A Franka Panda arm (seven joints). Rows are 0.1 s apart.
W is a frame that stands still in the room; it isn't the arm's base.
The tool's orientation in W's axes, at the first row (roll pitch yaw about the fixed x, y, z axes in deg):
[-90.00 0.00 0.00]
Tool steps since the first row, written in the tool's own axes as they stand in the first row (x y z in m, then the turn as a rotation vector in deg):
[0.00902 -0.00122 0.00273 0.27 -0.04 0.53]
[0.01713 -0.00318 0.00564 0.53 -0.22 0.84]
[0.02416 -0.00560 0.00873 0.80 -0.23 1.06]
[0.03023 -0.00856 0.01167 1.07 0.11 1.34]
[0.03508 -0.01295 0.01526 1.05 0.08 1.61]
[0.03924 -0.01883 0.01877 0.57 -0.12 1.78]
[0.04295 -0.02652 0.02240 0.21 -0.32 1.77]
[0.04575 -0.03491 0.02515 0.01 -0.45 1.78]
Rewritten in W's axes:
[0.00902 0.00273 0.00122 0.27 0.53 0.04]
[0.01713 0.00564 0.00318 0.53 0.84 0.22]
[0.02416 0.00873 0.00560 0.80 1.06 0.23]
[0.03023 0.01167 0.00856 1.07 1.34 -0.11]
[0.03508 0.01526 0.01295 1.05 1.61 -0.08]
[0.03924 0.01877 0.01883 0.57 1.78 0.12]
[0.04295 0.02240 0.02652 0.21 1.77 0.32]
[0.04575 0.02515 0.03491 0.01 1.78 0.45]

